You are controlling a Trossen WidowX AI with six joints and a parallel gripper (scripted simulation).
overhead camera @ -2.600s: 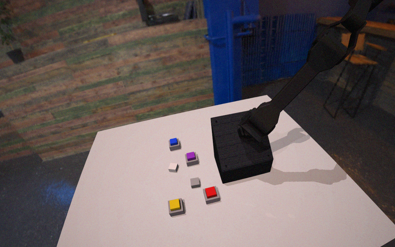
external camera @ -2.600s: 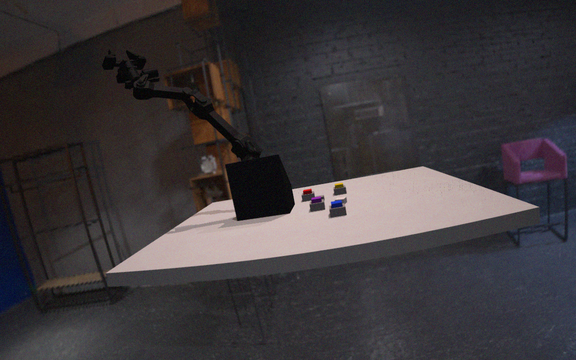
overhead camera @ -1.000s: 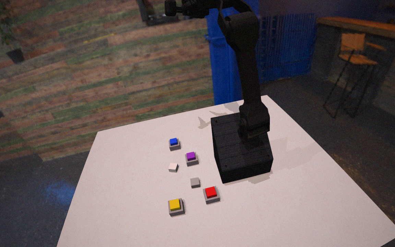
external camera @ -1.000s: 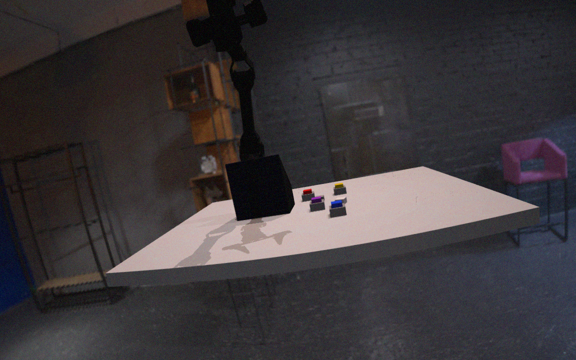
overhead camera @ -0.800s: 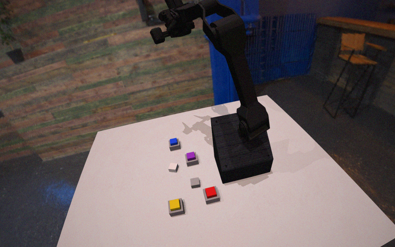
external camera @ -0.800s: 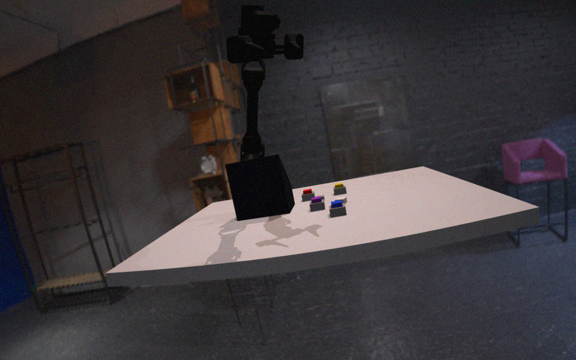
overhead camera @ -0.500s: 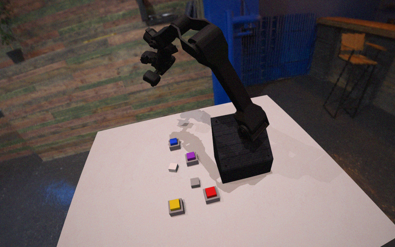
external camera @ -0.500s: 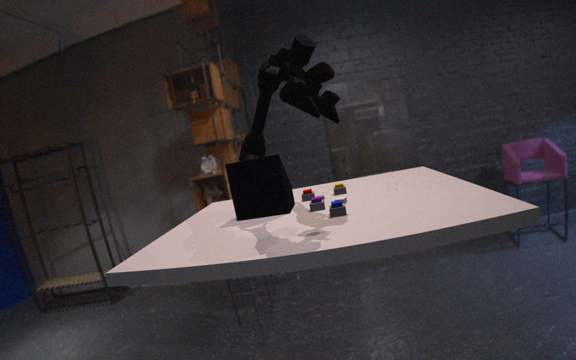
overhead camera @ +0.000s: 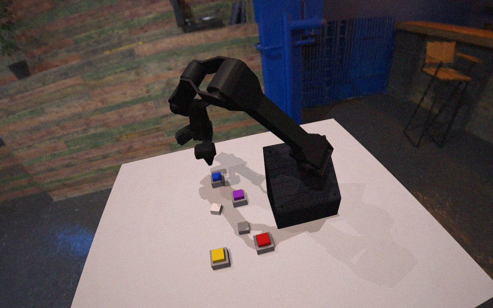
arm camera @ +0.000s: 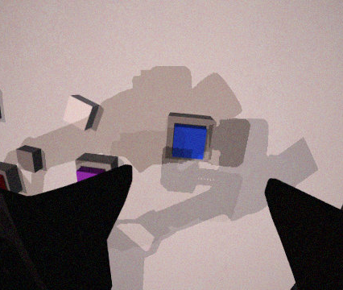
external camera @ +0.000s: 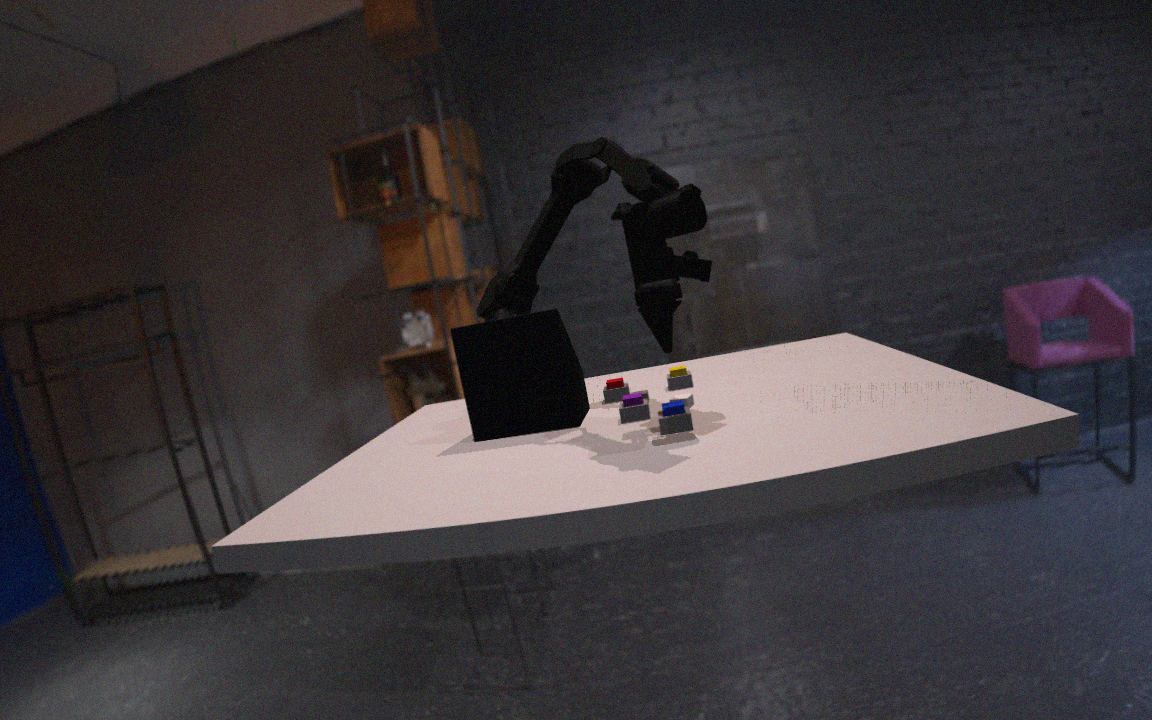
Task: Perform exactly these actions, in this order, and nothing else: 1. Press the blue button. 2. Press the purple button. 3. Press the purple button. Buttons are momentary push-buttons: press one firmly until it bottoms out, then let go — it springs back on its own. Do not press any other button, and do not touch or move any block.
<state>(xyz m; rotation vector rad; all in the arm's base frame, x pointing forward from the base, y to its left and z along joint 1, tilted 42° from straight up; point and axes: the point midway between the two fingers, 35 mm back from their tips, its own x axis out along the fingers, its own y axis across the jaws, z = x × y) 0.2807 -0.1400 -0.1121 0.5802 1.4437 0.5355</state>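
Right now the blue button is 1 cm behind my gripper tip and 9 cm below it. The rest, counted from my gripper tip: purple button (7 cm behind, 12 cm to the left, 9 cm below); white block (1 cm ahead, 14 cm to the left, 11 cm below); grey block (6 cm behind, 23 cm to the left, 11 cm below).
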